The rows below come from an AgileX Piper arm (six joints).
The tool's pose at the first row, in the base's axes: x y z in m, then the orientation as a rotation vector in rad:
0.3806 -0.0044 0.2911 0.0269 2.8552 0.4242
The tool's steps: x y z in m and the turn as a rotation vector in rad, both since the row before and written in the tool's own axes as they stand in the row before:
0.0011 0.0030 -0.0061 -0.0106 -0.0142 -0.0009
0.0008 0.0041 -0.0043 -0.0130 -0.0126 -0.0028
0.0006 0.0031 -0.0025 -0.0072 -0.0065 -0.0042
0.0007 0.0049 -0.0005 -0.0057 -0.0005 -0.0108
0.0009 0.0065 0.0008 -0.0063 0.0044 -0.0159
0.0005 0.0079 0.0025 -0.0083 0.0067 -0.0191
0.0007 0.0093 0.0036 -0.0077 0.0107 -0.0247
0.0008 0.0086 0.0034 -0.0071 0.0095 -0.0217
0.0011 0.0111 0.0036 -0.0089 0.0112 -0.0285
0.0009 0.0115 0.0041 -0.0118 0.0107 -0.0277
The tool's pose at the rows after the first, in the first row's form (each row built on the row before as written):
0.3779 -0.0032 0.2973 0.0266 2.8388 0.4372
0.3759 -0.0005 0.3023 0.0228 2.8232 0.4533
0.3745 0.0017 0.3054 0.0168 2.8147 0.4616
0.3735 0.0062 0.3072 0.0005 2.8115 0.4671
0.3726 0.0127 0.3083 -0.0242 2.8122 0.4728
0.3723 0.0210 0.3084 -0.0544 2.8140 0.4809
0.3718 0.0310 0.3079 -0.0935 2.8185 0.4872
0.3710 0.0402 0.3073 -0.1280 2.8221 0.4932
0.3694 0.0518 0.3073 -0.1730 2.8251 0.5003
0.3677 0.0639 0.3070 -0.2175 2.8266 0.5116

